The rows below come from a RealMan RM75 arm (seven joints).
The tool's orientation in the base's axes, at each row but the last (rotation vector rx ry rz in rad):
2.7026, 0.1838, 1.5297
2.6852, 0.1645, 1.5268
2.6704, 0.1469, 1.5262
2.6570, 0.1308, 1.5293
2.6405, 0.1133, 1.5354
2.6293, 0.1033, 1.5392
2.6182, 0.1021, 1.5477
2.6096, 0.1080, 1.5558
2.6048, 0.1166, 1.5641
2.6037, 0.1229, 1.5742
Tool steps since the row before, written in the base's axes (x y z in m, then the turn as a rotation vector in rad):
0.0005, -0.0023, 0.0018, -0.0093, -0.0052, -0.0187
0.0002, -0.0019, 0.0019, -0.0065, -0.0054, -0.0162
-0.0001, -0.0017, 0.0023, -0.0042, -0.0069, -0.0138
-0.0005, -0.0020, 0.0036, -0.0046, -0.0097, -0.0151
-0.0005, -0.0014, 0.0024, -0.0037, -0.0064, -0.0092
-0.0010, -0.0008, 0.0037, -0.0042, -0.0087, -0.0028
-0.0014, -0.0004, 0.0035, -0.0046, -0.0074, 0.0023
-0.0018, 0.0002, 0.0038, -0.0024, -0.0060, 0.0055
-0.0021, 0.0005, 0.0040, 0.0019, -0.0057, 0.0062
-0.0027, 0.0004, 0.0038, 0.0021, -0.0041, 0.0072
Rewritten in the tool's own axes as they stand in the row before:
0.0015, 0.0025, -0.0006, -0.0213, 0.0028, 0.0015
0.0015, 0.0021, -0.0008, -0.0178, 0.0034, 0.0027
0.0017, 0.0019, -0.0012, -0.0147, 0.0052, 0.0034
0.0026, 0.0023, -0.0022, -0.0163, 0.0079, 0.0038
0.0017, 0.0016, -0.0016, -0.0104, 0.0053, 0.0015
0.0026, 0.0012, -0.0026, -0.0054, 0.0083, -0.0019
0.0023, 0.0008, -0.0029, -0.0010, 0.0076, -0.0048
0.0025, 0.0003, -0.0034, 0.0030, 0.0066, -0.0044
0.0026, 0.0000, -0.0037, 0.0056, 0.0065, -0.0009
0.0021, 0.0000, -0.0042, 0.0068, 0.0050, -0.0013

